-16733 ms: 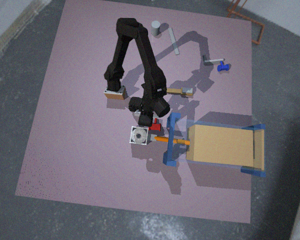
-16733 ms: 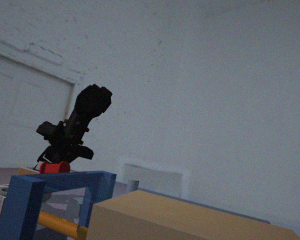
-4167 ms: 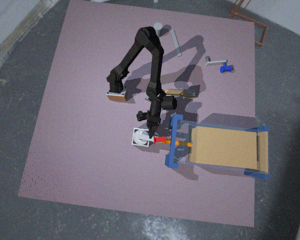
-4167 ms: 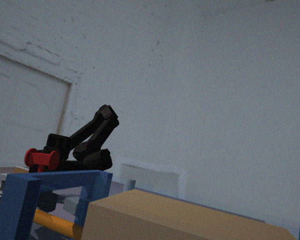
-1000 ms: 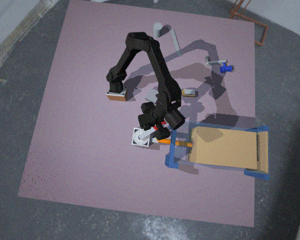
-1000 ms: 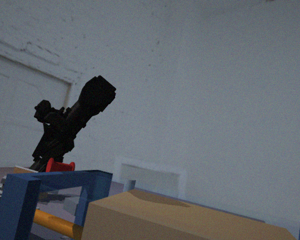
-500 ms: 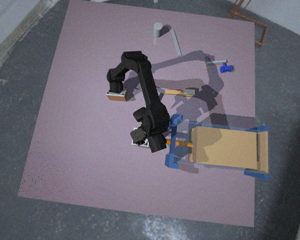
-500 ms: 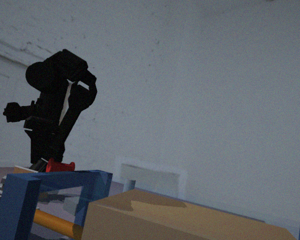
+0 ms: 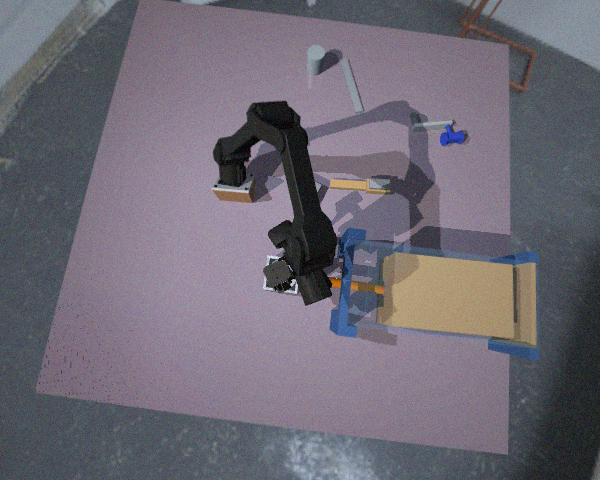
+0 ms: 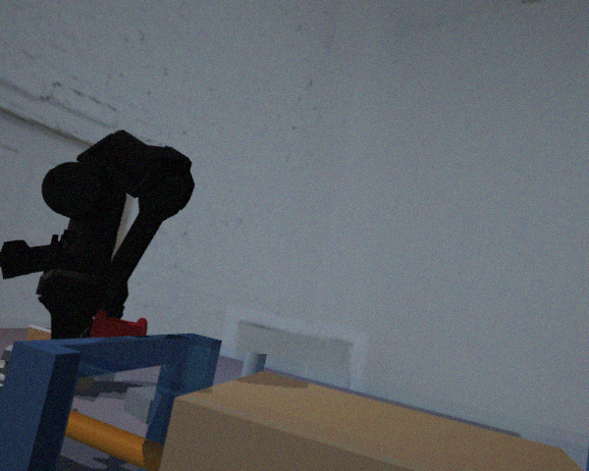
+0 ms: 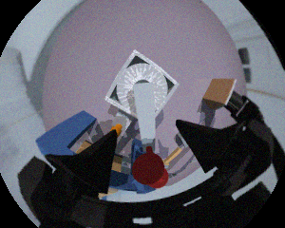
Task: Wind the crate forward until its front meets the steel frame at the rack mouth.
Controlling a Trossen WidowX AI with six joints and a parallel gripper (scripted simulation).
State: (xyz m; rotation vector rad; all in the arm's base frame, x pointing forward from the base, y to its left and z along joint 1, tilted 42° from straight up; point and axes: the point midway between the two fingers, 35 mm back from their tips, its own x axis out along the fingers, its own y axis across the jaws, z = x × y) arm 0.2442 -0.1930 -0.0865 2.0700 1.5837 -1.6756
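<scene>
Right now the red-knobbed crank handle is 10 mm ahead of my gripper tip and 10 mm to the left of it. Round my gripper tip: red knob 40 mm ahead, 40 mm to the left, 20 mm above; blue steel frame 120 mm ahead, 20 mm to the right, 10 mm below; grey block 20 mm behind, 230 mm to the left, 100 mm below.
</scene>
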